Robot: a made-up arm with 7 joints. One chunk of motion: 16 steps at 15 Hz.
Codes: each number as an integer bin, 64 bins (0 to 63) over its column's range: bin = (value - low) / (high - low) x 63, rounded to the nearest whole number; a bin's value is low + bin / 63 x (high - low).
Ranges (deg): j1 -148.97..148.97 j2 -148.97..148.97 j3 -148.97..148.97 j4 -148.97..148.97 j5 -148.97..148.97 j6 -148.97..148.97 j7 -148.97..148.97
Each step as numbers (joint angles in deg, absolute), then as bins.
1 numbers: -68.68 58.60 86.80 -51.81 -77.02 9.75 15.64
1 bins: 17 44 50 21 15 34 35
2 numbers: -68.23 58.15 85.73 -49.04 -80.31 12.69 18.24
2 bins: 17 44 50 21 15 34 35
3 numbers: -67.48 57.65 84.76 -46.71 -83.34 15.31 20.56
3 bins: 17 44 49 22 14 35 36
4 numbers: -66.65 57.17 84.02 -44.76 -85.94 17.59 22.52
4 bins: 17 44 49 22 13 35 36
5 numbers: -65.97 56.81 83.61 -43.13 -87.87 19.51 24.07
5 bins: 18 44 49 22 13 36 37
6 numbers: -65.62 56.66 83.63 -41.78 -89.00 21.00 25.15
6 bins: 18 43 49 23 13 36 37
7 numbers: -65.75 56.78 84.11 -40.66 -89.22 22.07 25.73
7 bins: 18 44 49 23 13 36 37
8 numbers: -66.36 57.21 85.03 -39.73 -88.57 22.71 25.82
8 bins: 17 44 49 23 13 36 37
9 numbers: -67.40 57.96 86.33 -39.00 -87.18 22.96 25.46
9 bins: 17 44 50 23 13 36 37
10 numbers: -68.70 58.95 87.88 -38.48 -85.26 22.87 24.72
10 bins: 17 44 50 23 13 36 37
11 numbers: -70.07 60.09 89.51 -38.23 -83.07 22.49 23.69
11 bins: 17 44 50 23 14 36 37
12 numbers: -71.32 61.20 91.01 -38.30 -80.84 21.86 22.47
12 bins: 16 44 51 23 14 36 36
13 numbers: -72.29 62.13 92.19 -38.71 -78.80 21.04 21.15
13 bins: 16 45 51 23 15 36 36
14 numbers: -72.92 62.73 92.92 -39.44 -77.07 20.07 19.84
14 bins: 16 45 51 23 15 36 36
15 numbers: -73.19 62.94 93.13 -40.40 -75.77 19.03 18.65
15 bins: 16 45 51 23 15 36 35
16 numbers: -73.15 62.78 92.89 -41.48 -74.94 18.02 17.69
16 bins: 16 45 51 23 16 35 35
